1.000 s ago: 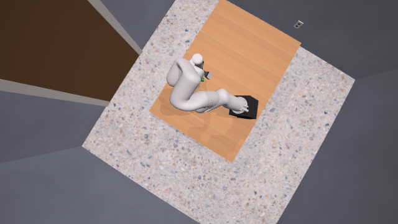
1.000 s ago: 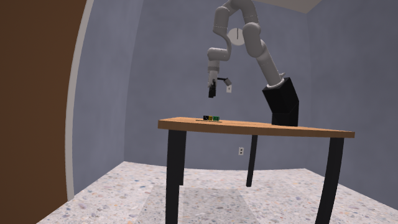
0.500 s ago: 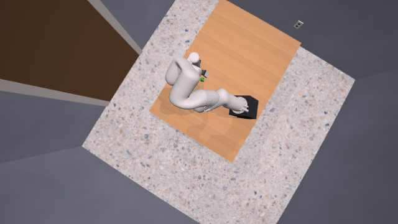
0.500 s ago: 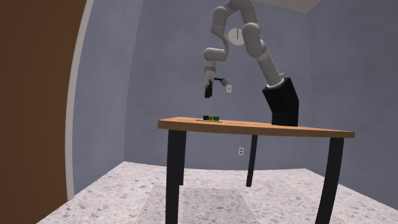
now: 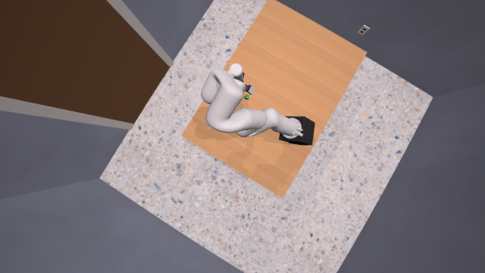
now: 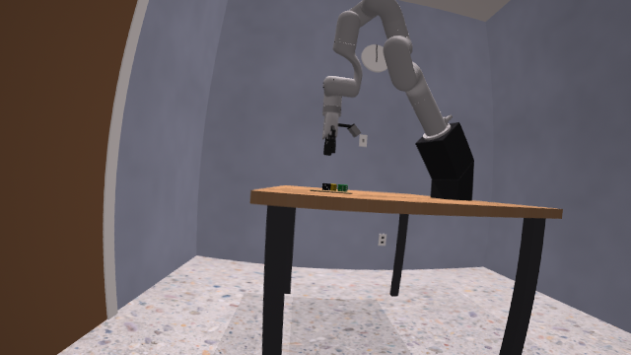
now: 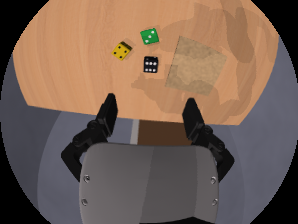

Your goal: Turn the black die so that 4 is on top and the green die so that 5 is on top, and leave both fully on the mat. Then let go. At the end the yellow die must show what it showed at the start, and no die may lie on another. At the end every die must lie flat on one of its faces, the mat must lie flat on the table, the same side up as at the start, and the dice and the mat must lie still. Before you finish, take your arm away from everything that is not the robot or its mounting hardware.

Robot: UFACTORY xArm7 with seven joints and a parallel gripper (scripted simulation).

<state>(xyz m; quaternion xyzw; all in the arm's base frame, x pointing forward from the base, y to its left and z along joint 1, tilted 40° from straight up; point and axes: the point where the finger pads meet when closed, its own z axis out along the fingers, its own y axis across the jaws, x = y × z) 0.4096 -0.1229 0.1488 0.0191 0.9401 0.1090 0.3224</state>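
My gripper is now 14 cm above the black die. The rest, counted from my hand: yellow die 14 cm below, 6 cm to the right, 3 cm behind; tan mat 15 cm below, 12 cm to the left; green die 14 cm below, 6 cm behind, 1 cm to the right.
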